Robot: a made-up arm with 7 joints.
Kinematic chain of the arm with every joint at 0, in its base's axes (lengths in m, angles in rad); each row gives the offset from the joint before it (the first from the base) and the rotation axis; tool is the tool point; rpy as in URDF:
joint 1: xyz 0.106 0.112 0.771 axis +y
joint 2: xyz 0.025 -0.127 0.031 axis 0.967 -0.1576 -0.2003
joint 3: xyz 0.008 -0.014 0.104 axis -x
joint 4: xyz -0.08 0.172 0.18 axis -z
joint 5: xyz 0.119 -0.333 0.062 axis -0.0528 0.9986 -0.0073
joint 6: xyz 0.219 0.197 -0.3 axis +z
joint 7: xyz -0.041 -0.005 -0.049 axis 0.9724 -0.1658 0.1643
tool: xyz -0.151 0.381 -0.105 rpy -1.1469 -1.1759 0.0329
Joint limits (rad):
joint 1: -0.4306..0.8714
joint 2: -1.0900..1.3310
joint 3: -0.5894..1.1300
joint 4: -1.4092..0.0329
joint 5: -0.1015..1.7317
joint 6: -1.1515..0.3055
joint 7: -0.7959..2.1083
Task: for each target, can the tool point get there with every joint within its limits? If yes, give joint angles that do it. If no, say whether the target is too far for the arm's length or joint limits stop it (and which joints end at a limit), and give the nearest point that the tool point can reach.
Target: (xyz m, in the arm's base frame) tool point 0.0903 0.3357 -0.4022
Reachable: no: joint limits stop it (at a limit: joint 1, joint 2, joint 4, joint 5, joint 6) | nearest point 0.0821 0.2468 0.0154 | short by 0.427 m
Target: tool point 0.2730 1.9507 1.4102
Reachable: no: too far | nearest point 0.1848 0.8376 1.0728 | short by 1.166 m
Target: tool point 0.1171 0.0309 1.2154
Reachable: yes | joints 0.2978 0.6255 -0.0868 -1.2371 0.0583 -0.2607 1.4415
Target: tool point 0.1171 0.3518 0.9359
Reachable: yes | joints 0.2115 -0.5815 0.3241 -0.4159 0.9910 -0.3702 1.8531
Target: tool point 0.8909 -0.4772 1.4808
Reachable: no: joint limits stop it (at a limit: joint 1, joint 2, joint 3, joint 5, joint 6) | nearest point 0.7287 -0.3379 1.3432 | short by 0.254 m
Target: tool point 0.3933 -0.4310 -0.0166
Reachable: no: joint limits stop it (at a limit: joint 1, joint 2, joint 5, joint 6) | nearest point 0.3168 -0.3366 0.1502 | short by 0.206 m
